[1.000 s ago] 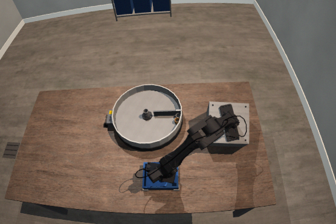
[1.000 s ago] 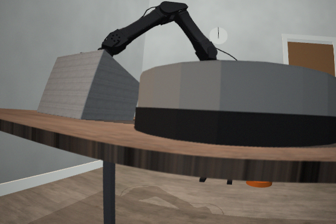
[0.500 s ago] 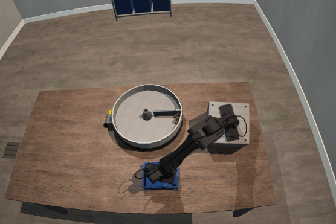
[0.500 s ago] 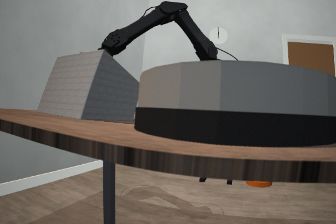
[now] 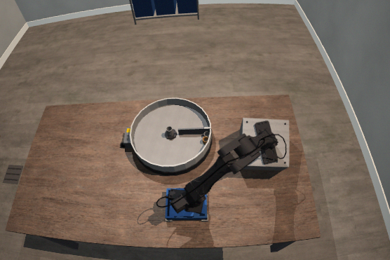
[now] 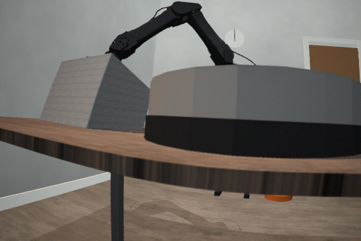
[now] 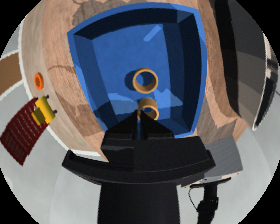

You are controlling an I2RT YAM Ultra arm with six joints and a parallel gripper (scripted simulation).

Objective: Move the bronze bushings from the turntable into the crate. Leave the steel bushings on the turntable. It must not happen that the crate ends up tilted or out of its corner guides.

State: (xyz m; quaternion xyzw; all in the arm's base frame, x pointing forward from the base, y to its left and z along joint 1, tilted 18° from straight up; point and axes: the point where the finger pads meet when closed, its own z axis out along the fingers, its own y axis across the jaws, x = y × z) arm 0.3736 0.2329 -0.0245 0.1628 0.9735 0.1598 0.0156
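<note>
Right now the blue crate is 4 cm ahead of my hand, 2 cm to the right of it and 1 cm below it. Round my hand: grey turntable (41 cm to the right, 8 cm ahead, 2 cm above).
</note>
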